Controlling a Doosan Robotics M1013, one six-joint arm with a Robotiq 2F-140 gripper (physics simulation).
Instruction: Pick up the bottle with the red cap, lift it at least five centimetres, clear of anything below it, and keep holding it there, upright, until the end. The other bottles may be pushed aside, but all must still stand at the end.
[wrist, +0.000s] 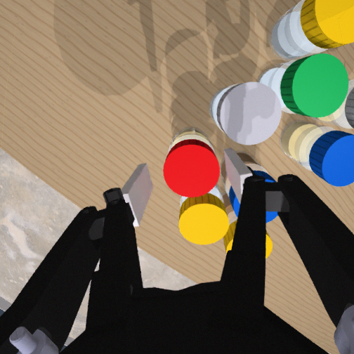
Labels:
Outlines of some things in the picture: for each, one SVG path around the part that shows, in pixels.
My gripper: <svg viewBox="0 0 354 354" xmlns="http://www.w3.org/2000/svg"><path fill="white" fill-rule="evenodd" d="M354 234L299 176L287 173L278 176L277 182L265 181L263 176L256 175L250 166L242 162L242 159L240 159L232 147L223 149L225 171L240 203L232 246L226 253L221 279L213 282L201 282L179 290L158 287L143 288L136 235L133 226L139 225L153 186L147 169L147 163L138 164L122 189L110 188L103 192L106 203L105 209L97 211L96 206L86 206L77 213L62 235L53 244L53 247L48 251L48 254L46 254L32 276L29 277L29 280L11 306L0 315L0 354L329 354L263 305L265 289L265 211L277 211L277 215L287 230L327 314L336 327L334 343L339 350L339 354L354 354ZM91 280L85 330L61 350L70 333L79 306Z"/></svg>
A green-capped bottle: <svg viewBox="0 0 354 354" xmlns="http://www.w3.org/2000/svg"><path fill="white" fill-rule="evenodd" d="M341 61L328 53L308 55L300 59L289 60L285 63L268 67L258 75L256 81L269 86L275 91L280 100L281 112L302 114L309 117L324 117L337 110L346 98L348 74Z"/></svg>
A red-capped bottle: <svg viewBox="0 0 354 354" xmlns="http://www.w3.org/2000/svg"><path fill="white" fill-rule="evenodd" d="M188 126L180 129L173 136L164 162L163 176L166 184L173 192L185 197L198 197L214 188L218 181L220 169L214 148L206 133L197 127Z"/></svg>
A yellow-capped bottle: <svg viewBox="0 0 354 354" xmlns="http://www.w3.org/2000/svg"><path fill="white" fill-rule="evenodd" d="M218 181L214 188L204 195L198 197L180 195L178 228L186 240L195 244L210 244L220 240L225 235L225 232L227 232L229 224L228 215L225 211Z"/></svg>

